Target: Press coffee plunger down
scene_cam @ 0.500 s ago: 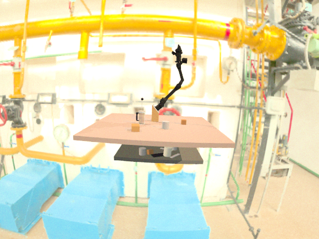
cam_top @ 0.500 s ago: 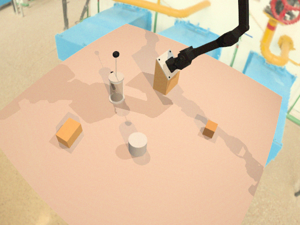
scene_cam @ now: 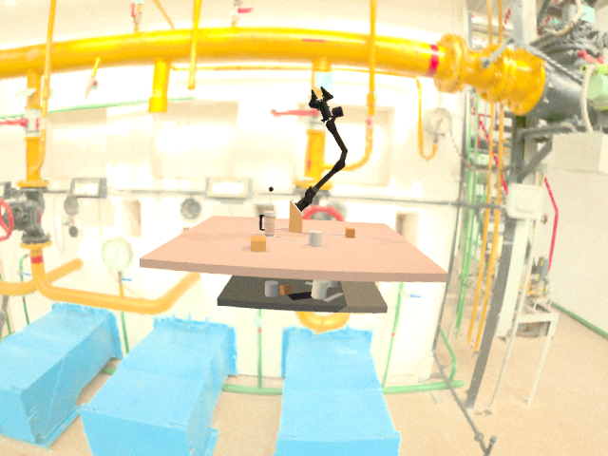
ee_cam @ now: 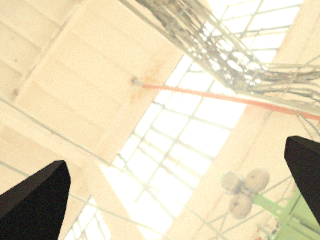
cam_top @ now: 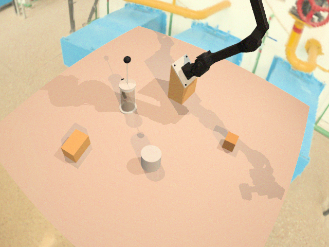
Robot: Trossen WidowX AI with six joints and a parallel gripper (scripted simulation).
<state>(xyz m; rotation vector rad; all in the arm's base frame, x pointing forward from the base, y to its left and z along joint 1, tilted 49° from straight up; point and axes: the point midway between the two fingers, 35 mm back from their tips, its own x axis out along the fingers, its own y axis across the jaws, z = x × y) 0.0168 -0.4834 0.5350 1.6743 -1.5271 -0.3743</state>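
My gripper tip is 21 cm short of the coffee press, 23 cm to the left of it and 76 cm above it. Round my gripper tip: orange box (53 cm ahead, 23 cm to the right, 86 cm below).
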